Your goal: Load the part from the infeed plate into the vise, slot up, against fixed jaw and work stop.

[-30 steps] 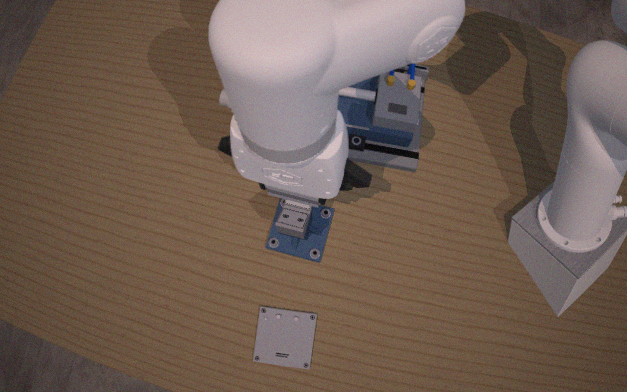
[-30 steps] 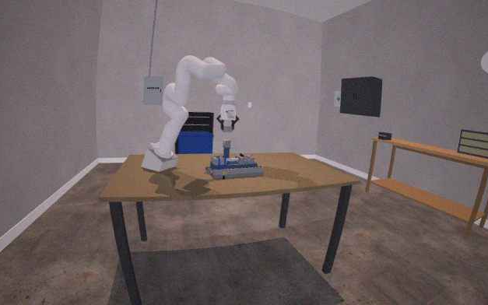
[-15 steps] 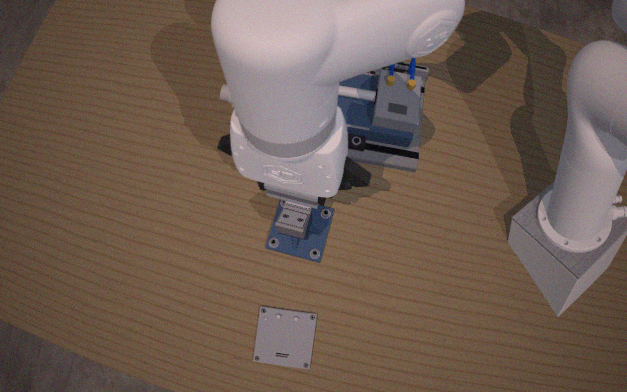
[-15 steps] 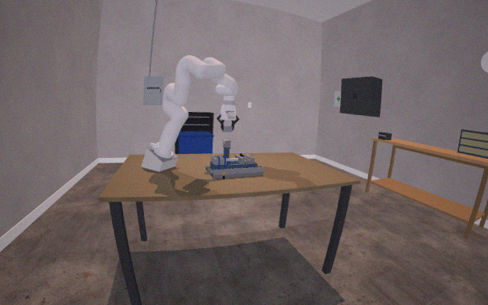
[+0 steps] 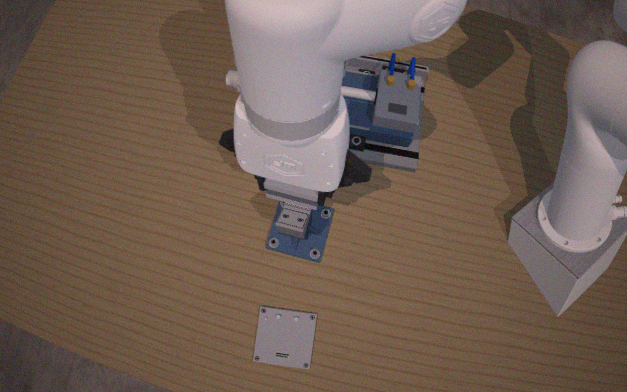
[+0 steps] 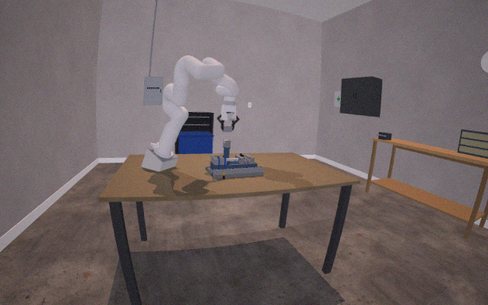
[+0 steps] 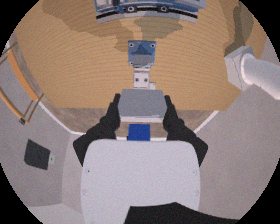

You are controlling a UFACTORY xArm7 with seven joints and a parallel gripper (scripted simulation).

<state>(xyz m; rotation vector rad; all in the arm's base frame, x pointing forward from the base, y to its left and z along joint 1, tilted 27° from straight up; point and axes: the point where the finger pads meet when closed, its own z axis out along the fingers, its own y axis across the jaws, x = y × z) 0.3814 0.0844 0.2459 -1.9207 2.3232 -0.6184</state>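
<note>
Right now my hand is 10 mm to the right of the part and 10 mm above it. From my hand the other things lie so: work stop post 20 mm ahead, 150 mm to the right, 190 mm below; then work stop 10 mm ahead, 180 mm to the right, 160 mm below; then moving jaw 30 mm behind, 220 mm to the right, 170 mm below.
</note>
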